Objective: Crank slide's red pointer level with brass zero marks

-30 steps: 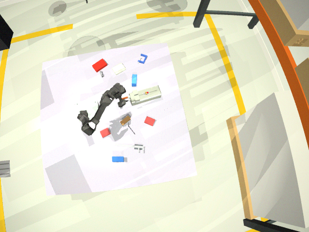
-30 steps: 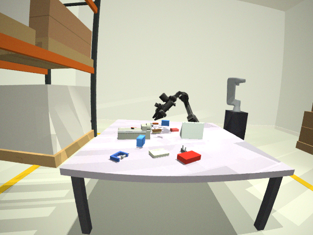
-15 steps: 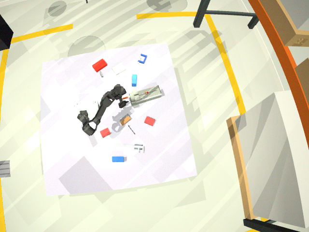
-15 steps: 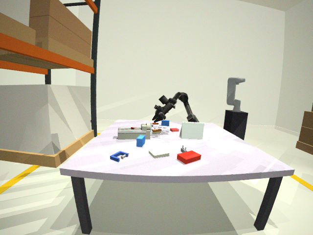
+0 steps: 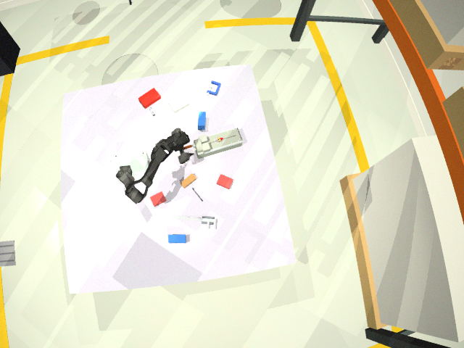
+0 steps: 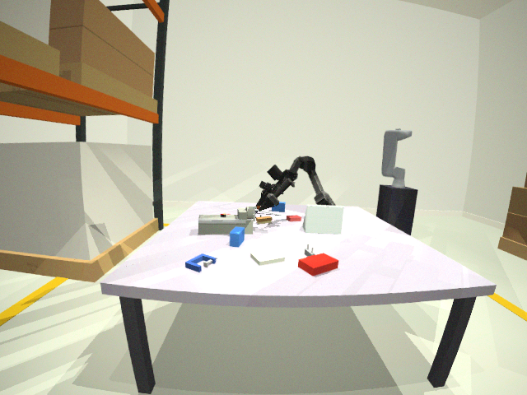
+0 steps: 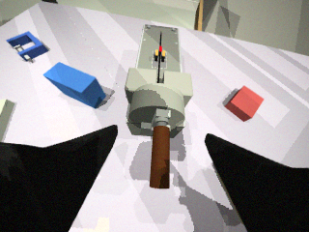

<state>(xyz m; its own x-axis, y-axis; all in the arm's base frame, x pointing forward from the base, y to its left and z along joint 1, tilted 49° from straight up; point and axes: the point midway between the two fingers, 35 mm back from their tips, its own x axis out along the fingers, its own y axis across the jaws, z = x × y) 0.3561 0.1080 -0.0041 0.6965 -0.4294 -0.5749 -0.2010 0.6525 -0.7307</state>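
Now: gripper tip 10 mm above the crank. The rest, counted from my gripper tip: red pointer: 170 mm ahead, 40 mm to the left, 30 mm below; then orange-brown crank handle: 20 mm behind; then brown block: 30 mm behind, 160 mm to the right, 100 mm below.
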